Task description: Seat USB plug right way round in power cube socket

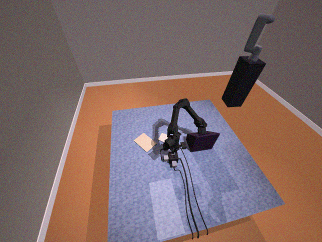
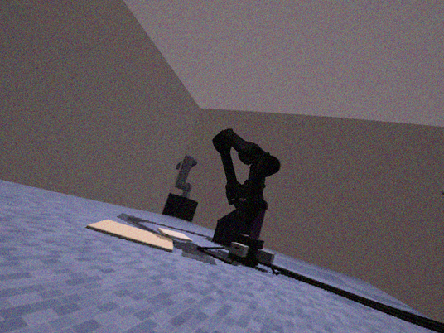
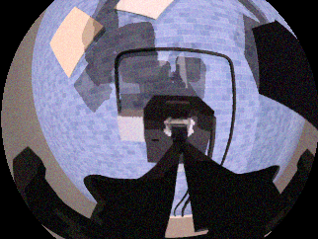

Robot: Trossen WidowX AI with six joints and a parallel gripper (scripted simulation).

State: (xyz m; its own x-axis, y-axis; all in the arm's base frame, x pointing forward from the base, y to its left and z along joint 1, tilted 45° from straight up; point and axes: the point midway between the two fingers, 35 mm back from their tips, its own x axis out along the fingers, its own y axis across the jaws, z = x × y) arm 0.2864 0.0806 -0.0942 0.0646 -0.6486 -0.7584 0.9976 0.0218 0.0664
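Now: gripper tip 20 mm above the USB plug. The rest, counted from my gripper tip: tan card 240 mm ahead, 200 mm to the right, 100 mm below.
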